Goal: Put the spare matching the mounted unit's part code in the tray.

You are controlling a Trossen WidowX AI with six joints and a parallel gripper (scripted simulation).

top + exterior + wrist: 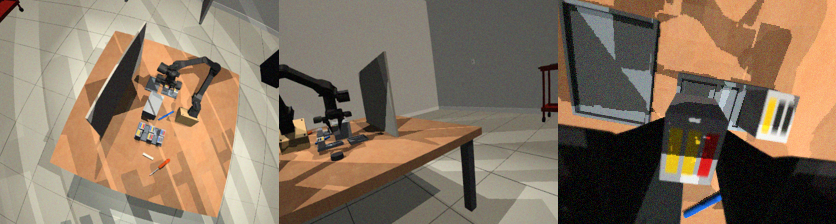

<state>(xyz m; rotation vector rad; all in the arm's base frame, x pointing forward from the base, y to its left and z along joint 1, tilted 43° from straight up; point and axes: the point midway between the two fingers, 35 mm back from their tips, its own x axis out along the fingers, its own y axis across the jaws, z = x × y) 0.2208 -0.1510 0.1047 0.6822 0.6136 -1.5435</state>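
The grey tray lies 10 cm ahead of my gripper tip, 7 cm below it and 3 cm to the right of it. The rest, counted from my gripper tip: grey rack: 6 cm below, 4 cm behind; mounted unit: 18 cm to the left, 6 cm ahead, 2 cm below; blue pen: 19 cm to the left, 6 cm below, 6 cm behind.
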